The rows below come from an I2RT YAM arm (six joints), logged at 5 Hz.
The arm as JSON. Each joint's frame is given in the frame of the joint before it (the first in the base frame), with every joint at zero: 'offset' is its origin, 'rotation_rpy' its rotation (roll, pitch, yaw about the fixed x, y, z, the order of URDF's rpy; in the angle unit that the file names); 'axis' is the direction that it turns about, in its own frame. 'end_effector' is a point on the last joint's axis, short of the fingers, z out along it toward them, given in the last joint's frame.
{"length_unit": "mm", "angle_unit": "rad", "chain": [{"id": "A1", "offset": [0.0, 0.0, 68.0], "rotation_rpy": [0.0, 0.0, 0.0], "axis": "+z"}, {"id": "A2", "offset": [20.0, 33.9, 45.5], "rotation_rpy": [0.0, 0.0, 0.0], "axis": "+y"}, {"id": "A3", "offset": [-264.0, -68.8, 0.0], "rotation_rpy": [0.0, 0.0, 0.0], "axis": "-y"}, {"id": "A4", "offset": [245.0, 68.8, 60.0], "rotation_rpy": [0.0, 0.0, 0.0], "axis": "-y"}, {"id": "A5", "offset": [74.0, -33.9, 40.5], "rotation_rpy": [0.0, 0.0, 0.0], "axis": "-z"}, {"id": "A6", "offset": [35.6, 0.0, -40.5], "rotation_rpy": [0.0, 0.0, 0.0], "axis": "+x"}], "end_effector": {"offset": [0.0, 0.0, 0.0], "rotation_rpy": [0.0, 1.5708, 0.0]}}
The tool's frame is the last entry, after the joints.
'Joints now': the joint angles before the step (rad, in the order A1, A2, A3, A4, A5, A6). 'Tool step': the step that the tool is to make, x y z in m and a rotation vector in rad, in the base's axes. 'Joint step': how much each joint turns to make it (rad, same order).
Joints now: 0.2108 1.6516 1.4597 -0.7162 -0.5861 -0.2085
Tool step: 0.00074 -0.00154 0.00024 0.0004 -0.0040 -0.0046
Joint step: -0.0046 0.0000 0.0000 0.0038 0.0003 -0.0003
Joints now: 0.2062 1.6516 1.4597 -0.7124 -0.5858 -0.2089
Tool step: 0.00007 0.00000 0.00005 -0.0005 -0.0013 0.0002
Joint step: 0.0000 0.0000 0.0000 0.0007 0.0005 -0.0008
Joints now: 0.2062 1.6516 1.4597 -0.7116 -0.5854 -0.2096
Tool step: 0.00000 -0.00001 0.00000 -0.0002 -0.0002 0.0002
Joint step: 0.0000 0.0000 0.0000 -0.0001 0.0000 -0.0004
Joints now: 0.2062 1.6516 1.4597 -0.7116 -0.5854 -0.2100
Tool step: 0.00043 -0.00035 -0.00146 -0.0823 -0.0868 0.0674
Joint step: 0.0019 0.0008 -0.0019 -0.0008 0.0370 -0.1331
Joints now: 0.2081 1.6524 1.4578 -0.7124 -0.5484 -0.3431
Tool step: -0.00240 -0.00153 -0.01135 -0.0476 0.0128 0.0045
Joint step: 0.0000 0.0003 -0.0328 -0.0069 0.0324 -0.0348
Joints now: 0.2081 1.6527 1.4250 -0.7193 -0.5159 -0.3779
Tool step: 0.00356 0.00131 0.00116 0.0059 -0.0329 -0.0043
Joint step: 0.0019 0.0027 -0.0011 0.0397 0.0046 0.0050
